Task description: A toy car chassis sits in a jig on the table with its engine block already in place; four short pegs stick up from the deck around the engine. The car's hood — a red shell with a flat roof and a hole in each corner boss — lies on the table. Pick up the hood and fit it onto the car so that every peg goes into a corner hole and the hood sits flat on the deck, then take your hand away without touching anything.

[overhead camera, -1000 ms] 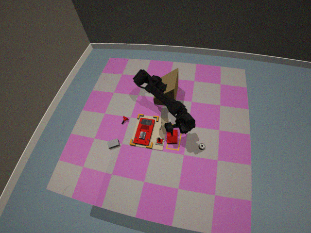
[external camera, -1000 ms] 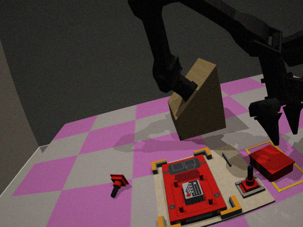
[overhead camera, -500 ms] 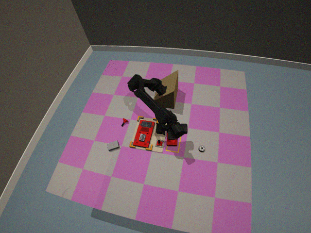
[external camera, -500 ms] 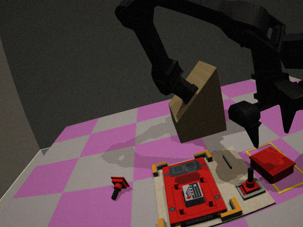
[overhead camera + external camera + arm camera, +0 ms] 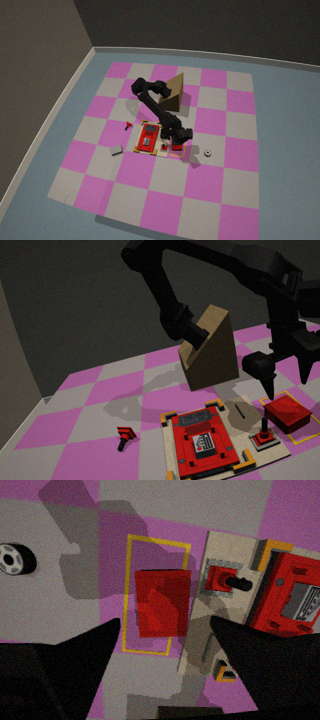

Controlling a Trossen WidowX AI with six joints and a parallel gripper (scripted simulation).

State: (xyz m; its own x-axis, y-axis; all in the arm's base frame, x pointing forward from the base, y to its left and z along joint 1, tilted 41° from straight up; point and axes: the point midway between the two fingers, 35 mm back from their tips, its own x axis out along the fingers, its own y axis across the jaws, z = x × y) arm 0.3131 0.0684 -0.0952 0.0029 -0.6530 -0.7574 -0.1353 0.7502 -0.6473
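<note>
Now: the red hood 5 cm below my gripper tip.
</note>
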